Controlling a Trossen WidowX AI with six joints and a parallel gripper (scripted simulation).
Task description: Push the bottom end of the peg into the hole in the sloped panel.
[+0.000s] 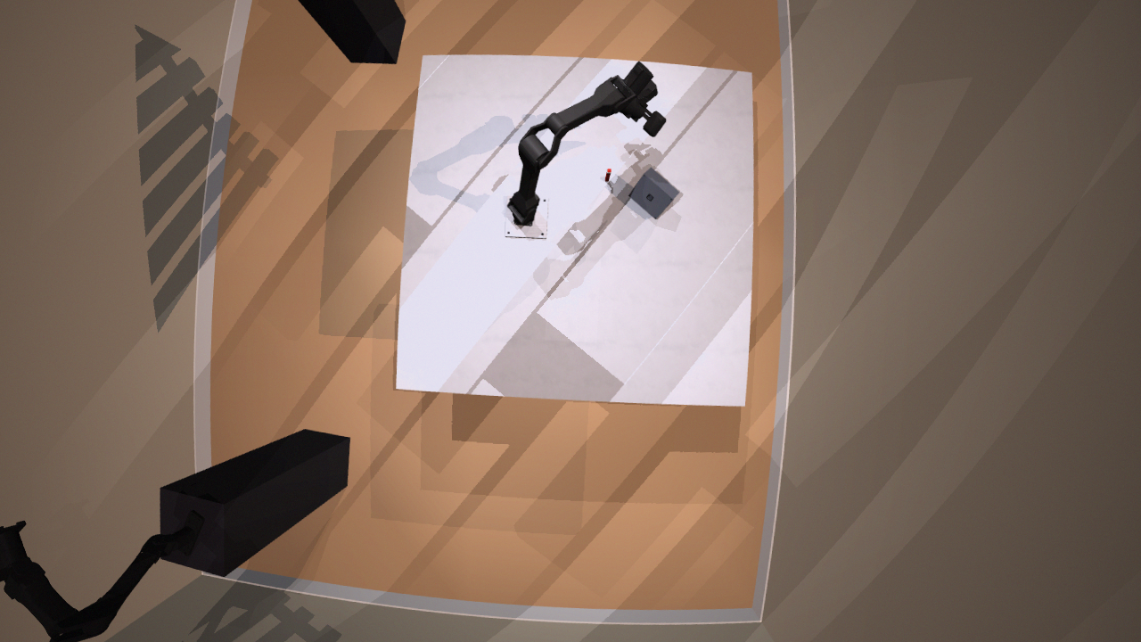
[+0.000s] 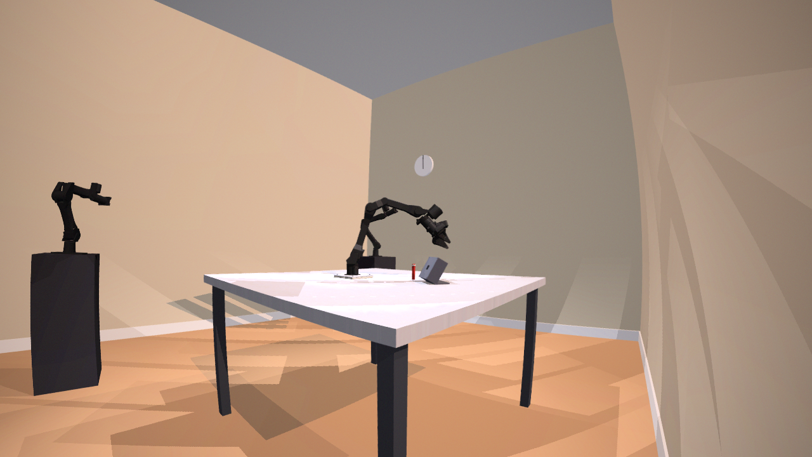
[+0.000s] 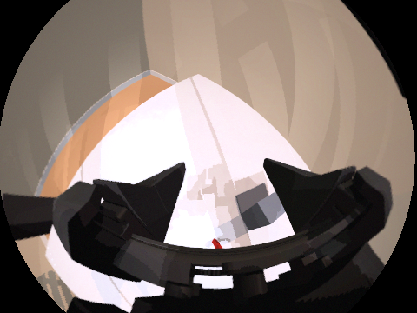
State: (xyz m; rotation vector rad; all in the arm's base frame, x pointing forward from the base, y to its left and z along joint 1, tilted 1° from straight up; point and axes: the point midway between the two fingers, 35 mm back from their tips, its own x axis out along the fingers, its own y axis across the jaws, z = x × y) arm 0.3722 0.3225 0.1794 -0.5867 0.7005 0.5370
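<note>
Right now my gripper tip is 11 cm past the red peg, 15 cm to the left of it and 12 cm above it. From my gripper tip the other things lie so: grey sloped panel (5 cm ahead, 20 cm to the right, 12 cm below).
</note>
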